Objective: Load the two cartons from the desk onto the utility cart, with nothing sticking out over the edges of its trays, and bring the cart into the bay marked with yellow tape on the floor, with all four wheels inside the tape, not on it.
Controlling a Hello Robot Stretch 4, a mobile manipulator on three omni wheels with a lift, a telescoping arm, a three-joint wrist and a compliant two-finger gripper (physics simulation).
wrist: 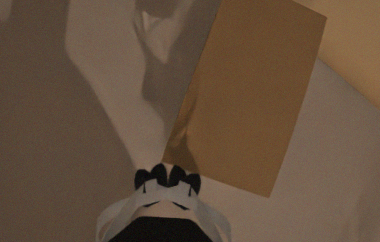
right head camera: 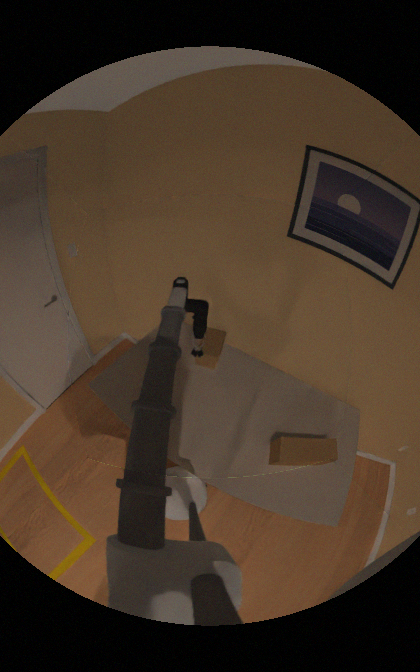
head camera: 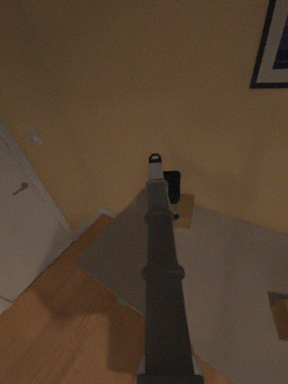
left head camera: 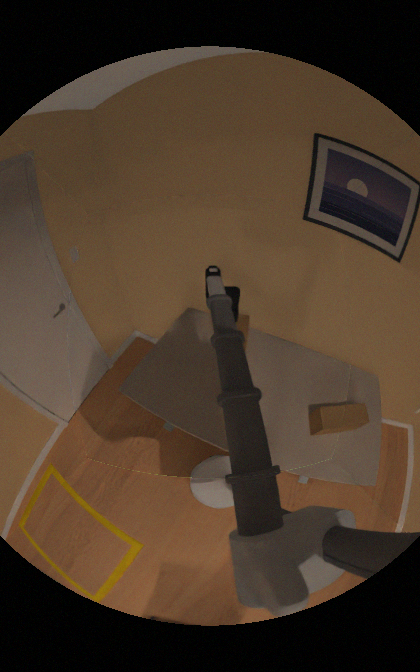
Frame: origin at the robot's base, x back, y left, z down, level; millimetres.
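Seen in the pictures: gripper, between the fingertips: [wrist: 167, 178].
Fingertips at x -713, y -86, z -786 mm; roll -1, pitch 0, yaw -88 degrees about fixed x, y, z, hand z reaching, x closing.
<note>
A point is followed by its place in that frame.
One carton [head camera: 185, 212] {z -803, x -747, y -164 mm} [left head camera: 244, 325] [right head camera: 215, 345] [wrist: 245, 95] {z -803, x -803, y -159 mm} lies on the grey desk [head camera: 225, 270] {z -693, x -434, y -318 mm} [left head camera: 290, 380] [right head camera: 235, 400] [wrist: 340, 150] {z -693, x -742, y -361 mm} near the wall. The arm hides part of it in the left head view. My gripper [head camera: 176, 216] {z -786, x -713, y -86 mm} [right head camera: 197, 353] [wrist: 167, 178] {z -786, x -713, y -86 mm} points down, shut and empty, its fingertips by the carton's near left corner in the wrist view; I cannot tell whether they touch. A second carton [head camera: 282, 319] {z -759, x -213, y -439 mm} [left head camera: 340, 417] [right head camera: 305, 451] lies toward the desk's right end. Yellow tape [left head camera: 118, 571] [right head camera: 73, 557] marks a bay on the floor. I cannot make out the utility cart.
My extended arm [head camera: 162, 250] {z -1209, x -273, y -2 mm} [left head camera: 240, 420] [right head camera: 152, 425] reaches across the desk. A round white object [left head camera: 210, 482] [right head camera: 187, 495] shows by the desk's front edge. A door [head camera: 25, 210] {z -698, x -965, y 1154 mm} [left head camera: 35, 300] [right head camera: 25, 280] is at the left. A framed picture [left head camera: 367, 195] [right head camera: 355, 215] hangs on the wall.
</note>
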